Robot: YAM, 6 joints.
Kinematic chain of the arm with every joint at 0, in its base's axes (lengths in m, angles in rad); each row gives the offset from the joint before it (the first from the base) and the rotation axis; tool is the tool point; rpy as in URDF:
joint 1: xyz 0 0 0.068 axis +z
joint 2: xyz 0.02 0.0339 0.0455 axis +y
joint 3: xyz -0.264 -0.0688 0 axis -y
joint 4: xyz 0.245 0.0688 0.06 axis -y
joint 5: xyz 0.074 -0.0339 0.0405 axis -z
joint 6: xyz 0.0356 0 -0.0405 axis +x
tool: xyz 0 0 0 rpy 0 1.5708 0
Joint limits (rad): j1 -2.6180..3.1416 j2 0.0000..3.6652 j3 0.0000..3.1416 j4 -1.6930..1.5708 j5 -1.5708..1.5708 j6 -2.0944..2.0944
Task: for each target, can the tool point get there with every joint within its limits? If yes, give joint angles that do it. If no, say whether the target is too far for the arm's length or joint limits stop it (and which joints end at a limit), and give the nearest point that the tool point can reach.
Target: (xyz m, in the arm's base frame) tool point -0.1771 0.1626 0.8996
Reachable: no: too far | nearest point -0.1392 0.1278 0.7161 | short by 0.191 m
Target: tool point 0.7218 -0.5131 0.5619
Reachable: no: too far | nearest point 0.4692 -0.3336 0.4014 | short by 0.349 m
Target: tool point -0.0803 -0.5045 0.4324
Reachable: yes | joints -1.7694 2.1851 2.3001 0.0358 -0.6233 -0.2415
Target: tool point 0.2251 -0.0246 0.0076
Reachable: yes | joints -0.0275 2.0155 0.4384 0.3341 0.5447 0.8470
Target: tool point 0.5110 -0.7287 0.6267
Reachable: no: too far | nearest point 0.3210 -0.4577 0.4315 | short by 0.384 m
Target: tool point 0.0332 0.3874 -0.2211
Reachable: yes | joints 1.5326 3.1459 1.7681 -0.2074 0.5424 0.9689
